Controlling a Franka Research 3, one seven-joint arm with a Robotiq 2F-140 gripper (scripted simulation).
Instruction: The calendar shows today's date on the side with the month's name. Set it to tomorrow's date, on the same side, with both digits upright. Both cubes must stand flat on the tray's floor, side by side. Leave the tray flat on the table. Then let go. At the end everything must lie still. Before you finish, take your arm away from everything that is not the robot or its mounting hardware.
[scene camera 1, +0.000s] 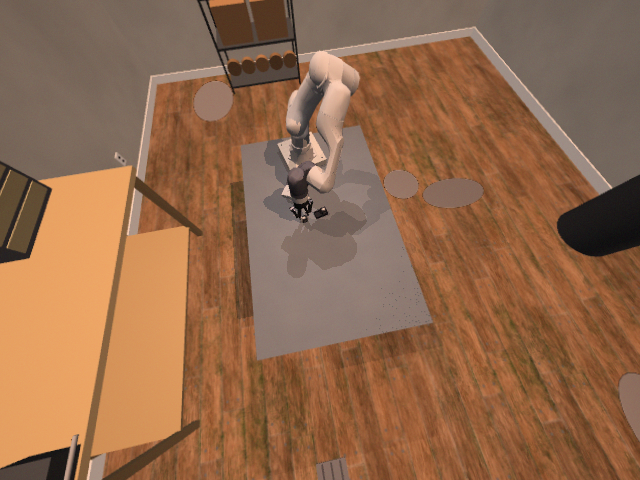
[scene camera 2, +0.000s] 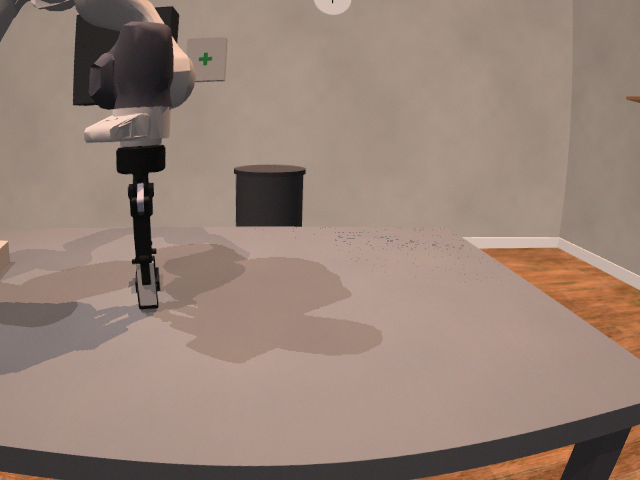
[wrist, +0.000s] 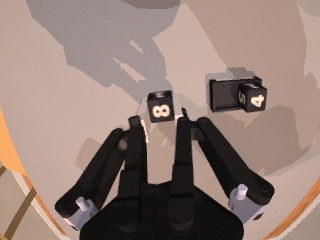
Labels:
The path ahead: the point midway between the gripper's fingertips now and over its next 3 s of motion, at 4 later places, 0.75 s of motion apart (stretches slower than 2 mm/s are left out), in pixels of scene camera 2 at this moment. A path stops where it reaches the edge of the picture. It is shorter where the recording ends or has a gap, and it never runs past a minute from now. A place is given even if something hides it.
The gripper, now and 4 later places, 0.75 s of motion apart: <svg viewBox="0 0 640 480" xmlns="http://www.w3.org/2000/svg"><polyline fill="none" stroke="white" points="148,299 147,300 148,294 147,250 142,230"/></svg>

